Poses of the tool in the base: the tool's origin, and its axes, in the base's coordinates. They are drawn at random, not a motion.
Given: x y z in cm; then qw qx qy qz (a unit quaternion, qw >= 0).
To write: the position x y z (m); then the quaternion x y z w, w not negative. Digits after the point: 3 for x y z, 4 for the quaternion.
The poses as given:
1: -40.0 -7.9 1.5 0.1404 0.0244 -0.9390 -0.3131
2: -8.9 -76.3 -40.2 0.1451 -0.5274 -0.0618 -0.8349
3: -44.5 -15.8 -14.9 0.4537 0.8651 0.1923 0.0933
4: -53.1 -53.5 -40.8 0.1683 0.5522 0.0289 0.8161
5: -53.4 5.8 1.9 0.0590 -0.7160 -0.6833 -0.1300
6: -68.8 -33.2 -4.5 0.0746 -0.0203 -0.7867 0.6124
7: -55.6 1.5 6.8 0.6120 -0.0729 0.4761 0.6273
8: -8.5 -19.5 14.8 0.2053 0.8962 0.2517 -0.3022
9: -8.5 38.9 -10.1 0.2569 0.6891 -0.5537 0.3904
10: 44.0 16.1 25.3 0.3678 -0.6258 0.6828 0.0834
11: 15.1 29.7 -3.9 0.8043 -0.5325 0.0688 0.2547
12: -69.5 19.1 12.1 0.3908 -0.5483 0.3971 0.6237
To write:
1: -0.400 -0.079 0.015 0.0244 -0.9390 -0.3131 0.1404
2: -0.089 -0.763 -0.402 -0.5274 -0.0618 -0.8349 0.1451
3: -0.445 -0.158 -0.149 0.8651 0.1923 0.0933 0.4537
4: -0.531 -0.535 -0.408 0.5522 0.0289 0.8161 0.1683
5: -0.534 0.058 0.019 -0.7160 -0.6833 -0.1300 0.0590
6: -0.688 -0.332 -0.045 -0.0203 -0.7867 0.6124 0.0746
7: -0.556 0.015 0.068 -0.0729 0.4761 0.6273 0.6120
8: -0.085 -0.195 0.148 0.8962 0.2517 -0.3022 0.2053
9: -0.085 0.389 -0.101 0.6891 -0.5537 0.3904 0.2569
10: 0.440 0.161 0.253 -0.6258 0.6828 0.0834 0.3678
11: 0.151 0.297 -0.039 -0.5325 0.0688 0.2547 0.8043
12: -0.695 0.191 0.121 -0.5483 0.3971 0.6237 0.3908
